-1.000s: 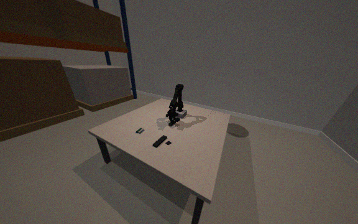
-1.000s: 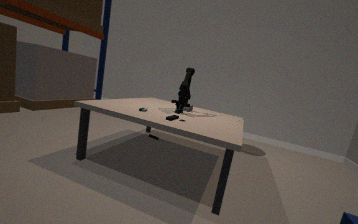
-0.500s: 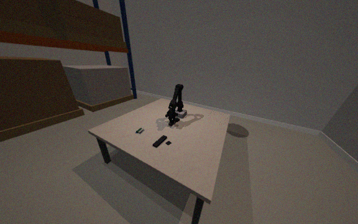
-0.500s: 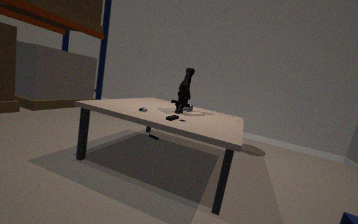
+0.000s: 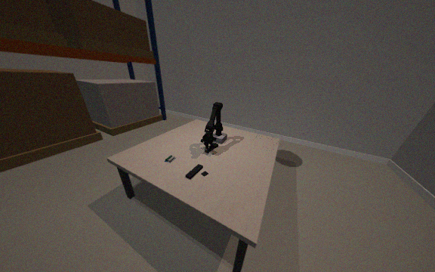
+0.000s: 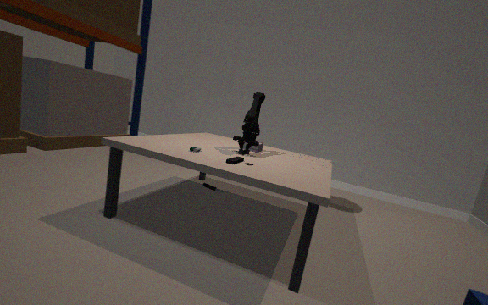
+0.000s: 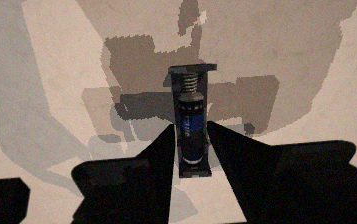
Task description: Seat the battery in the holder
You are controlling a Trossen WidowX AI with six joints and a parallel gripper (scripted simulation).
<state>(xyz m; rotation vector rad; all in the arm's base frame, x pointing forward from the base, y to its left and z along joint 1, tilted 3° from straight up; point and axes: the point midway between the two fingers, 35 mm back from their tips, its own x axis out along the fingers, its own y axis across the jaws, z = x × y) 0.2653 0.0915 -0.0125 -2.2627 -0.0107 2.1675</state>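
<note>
Now: the battery 1 cm above my gripper tip. From my gripper tip the other things lie so: small black piece 27 cm ahead, 20 cm to the left, 1 cm below; long black block 31 cm ahead, 13 cm to the left, 1 cm above.
</note>
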